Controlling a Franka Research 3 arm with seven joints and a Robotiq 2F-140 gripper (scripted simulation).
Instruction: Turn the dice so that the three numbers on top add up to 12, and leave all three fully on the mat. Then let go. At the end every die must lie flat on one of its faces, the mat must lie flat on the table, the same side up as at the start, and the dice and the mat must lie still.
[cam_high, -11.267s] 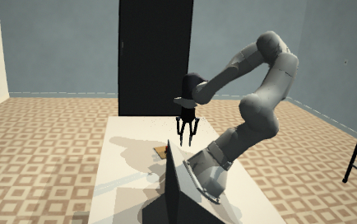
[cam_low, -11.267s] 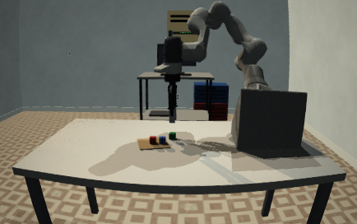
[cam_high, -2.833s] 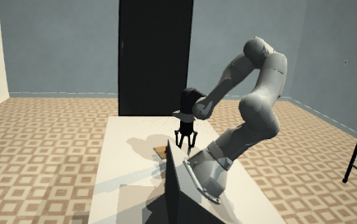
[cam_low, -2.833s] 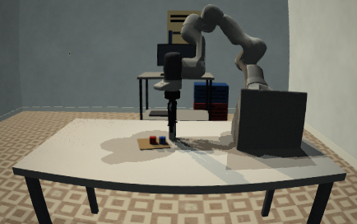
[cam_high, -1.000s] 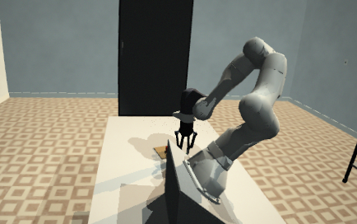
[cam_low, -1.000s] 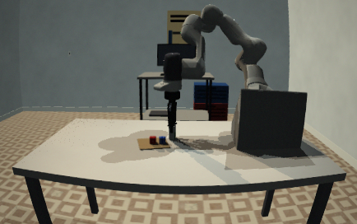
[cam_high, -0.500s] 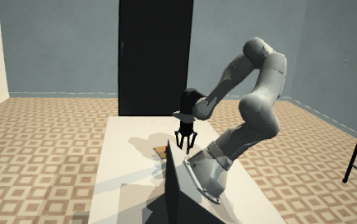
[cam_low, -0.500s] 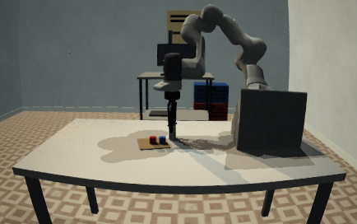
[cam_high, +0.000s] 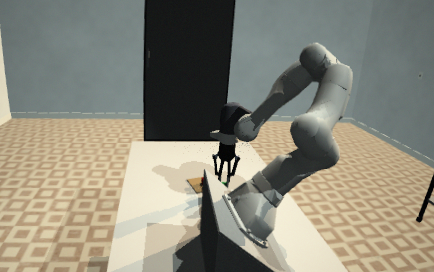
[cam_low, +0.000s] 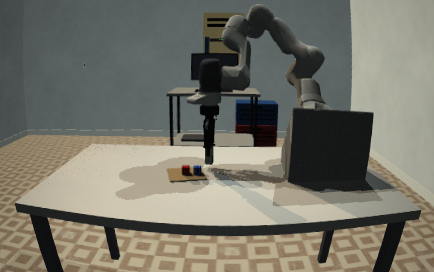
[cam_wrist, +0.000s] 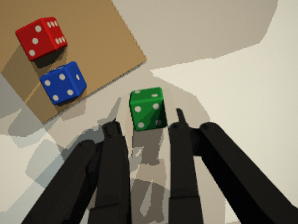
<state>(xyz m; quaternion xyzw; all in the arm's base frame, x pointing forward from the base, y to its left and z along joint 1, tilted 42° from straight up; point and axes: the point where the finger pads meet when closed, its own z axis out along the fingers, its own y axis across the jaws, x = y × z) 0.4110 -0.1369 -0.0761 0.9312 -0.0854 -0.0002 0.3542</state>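
Now: the blue die 40 mm ahead of my hand, 70 mm to the left of it and 40 mm below it. Also, from my hand: red die (90 mm ahead, 70 mm to the left, 40 mm below); then green die (20 mm below); then tan mat (90 mm ahead, 70 mm to the left, 60 mm below).
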